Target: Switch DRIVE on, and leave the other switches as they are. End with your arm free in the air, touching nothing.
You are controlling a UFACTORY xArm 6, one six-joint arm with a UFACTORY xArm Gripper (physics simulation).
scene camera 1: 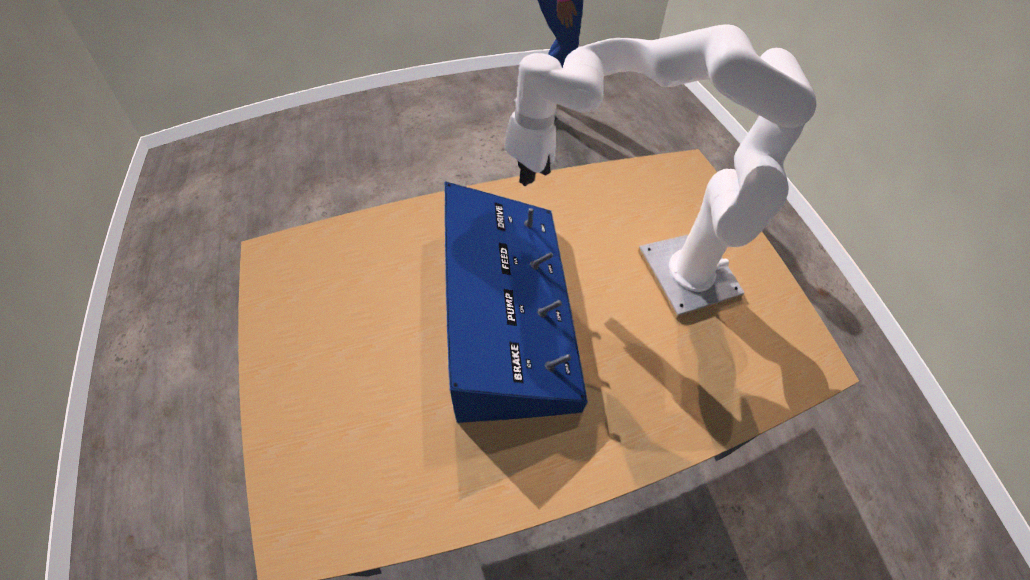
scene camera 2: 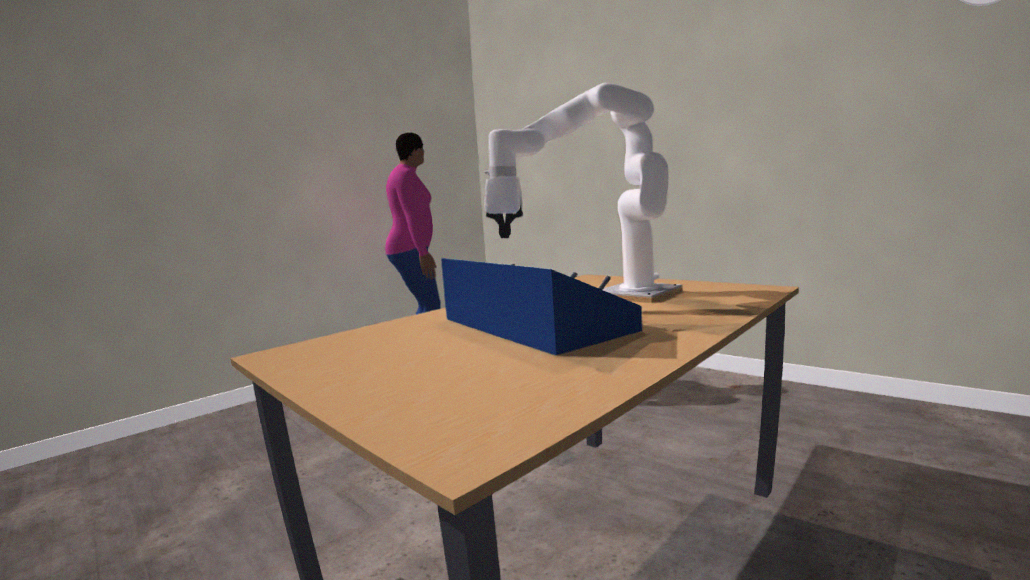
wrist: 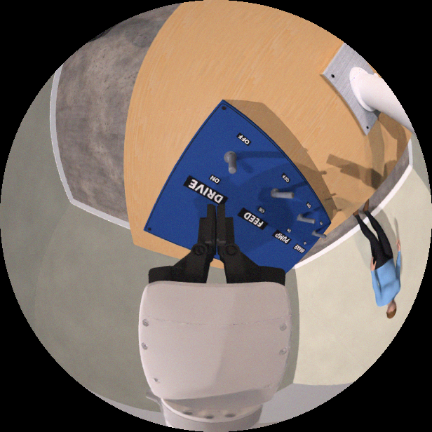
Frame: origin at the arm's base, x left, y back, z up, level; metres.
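Seen in the pictures: gripper, fingertip midpoint: (scene camera 1: 526, 181) (scene camera 2: 505, 238); arm's base, link origin: (scene camera 1: 692, 271) (scene camera 2: 639, 288).
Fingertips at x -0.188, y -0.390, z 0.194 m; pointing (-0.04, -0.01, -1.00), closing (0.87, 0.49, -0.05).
Offsets run from my fingertips to a thing's top centre. Level surfaces: height alone.
The blue switch panel (scene camera 1: 475, 302) (scene camera 2: 497, 299) (wrist: 185, 165) stands on the table. The DRIVE lever {dy +0.011, dx +0.014, dz -0.075 m} (scene camera 1: 529, 218) (wrist: 231, 163) stands at a different angle from the others and points toward its ON mark and name label. The FEED lever {dy +0.004, dx +0.134, dz -0.086 m} (scene camera 1: 542, 260) (wrist: 283, 194), the PUMP lever {dy -0.016, dx +0.253, dz -0.086 m} (scene camera 1: 549, 309) (wrist: 306, 219) and the BRAKE lever {dy -0.035, dx +0.371, dz -0.086 m} (scene camera 1: 557, 362) (wrist: 318, 233) lean toward their OFF side. My gripper (scene camera 1: 526, 182) (scene camera 2: 504, 235) (wrist: 216, 213) is shut and empty. It hangs in the air above the DRIVE end of the panel, apart from every lever.
The wooden table {dz -0.215 m} (scene camera 1: 324, 324) (scene camera 2: 403, 389) (wrist: 200, 60) carries the panel and my arm's base plate (scene camera 1: 659, 262) (scene camera 2: 671, 290) (wrist: 345, 75). A person in a pink top (scene camera 2: 409, 212) stands beyond the table. Another person in light blue (wrist: 387, 280) shows in the wrist view.
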